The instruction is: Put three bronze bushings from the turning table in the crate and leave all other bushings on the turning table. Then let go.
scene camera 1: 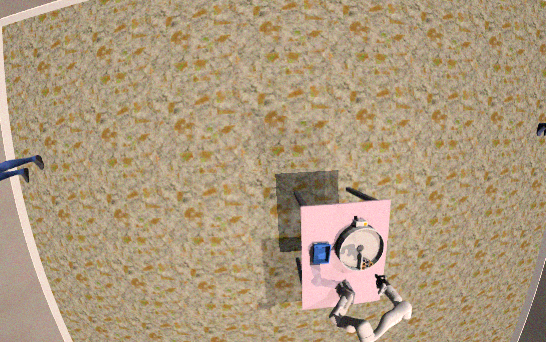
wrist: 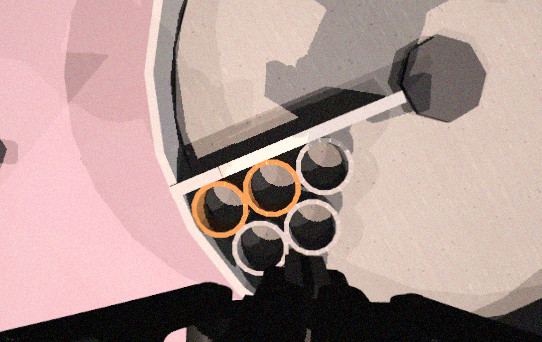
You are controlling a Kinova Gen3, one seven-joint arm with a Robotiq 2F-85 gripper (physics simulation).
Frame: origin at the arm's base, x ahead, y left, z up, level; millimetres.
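Seen in the pictures: gripper, fingertip midpoint: point(scene camera 1: 375, 274) point(wrist: 301, 281); arm's base at its link origin: point(scene camera 1: 347, 295).
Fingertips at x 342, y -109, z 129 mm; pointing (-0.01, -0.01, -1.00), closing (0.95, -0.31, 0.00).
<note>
Offsets run from my fingertips to a thing's top centre. "spot": to the spot under its first point. Level surfaces: height alone.
The turning table point(scene camera 1: 371, 241) point(wrist: 149, 75) is a round, rimmed disc. In the wrist view two bronze bushings stand on it against the white bar: one by the rim @(spot: dx -52, dy -1, dz -142 mm) point(wrist: 220, 235), and another bronze bushing @(dx -10, dy +21, dz -142 mm) point(wrist: 271, 214) right of it. Three pale bushings adjoin them: one at the right point(wrist: 350, 166), one below it @(dx +10, dy -11, dz -142 mm) point(wrist: 337, 227), and one nearer the rim point(wrist: 235, 248). My gripper point(scene camera 1: 381, 278) point(wrist: 301, 281) is shut and empty. In the wrist view its fingertips overlap the lower pale bushings and hide what lies beneath. The blue crate @(dx +57, dy +409, dz -182 mm) point(scene camera 1: 321, 253) stands left of the turning table; its contents are too small to tell.
The white bar @(spot: dx -8, dy +45, dz -138 mm) point(wrist: 265, 152) runs from the rim to the grey hub @(dx +132, dy +64, dz -172 mm) point(wrist: 445, 77) point(scene camera 1: 360, 248). A small white box @(spot: dx +368, dy +112, dz -178 mm) point(scene camera 1: 360, 223) sits at the turning table's far edge. All stand on the pink table @(dz -233 mm) point(scene camera 1: 320, 220); my arm's base is at its near edge.
</note>
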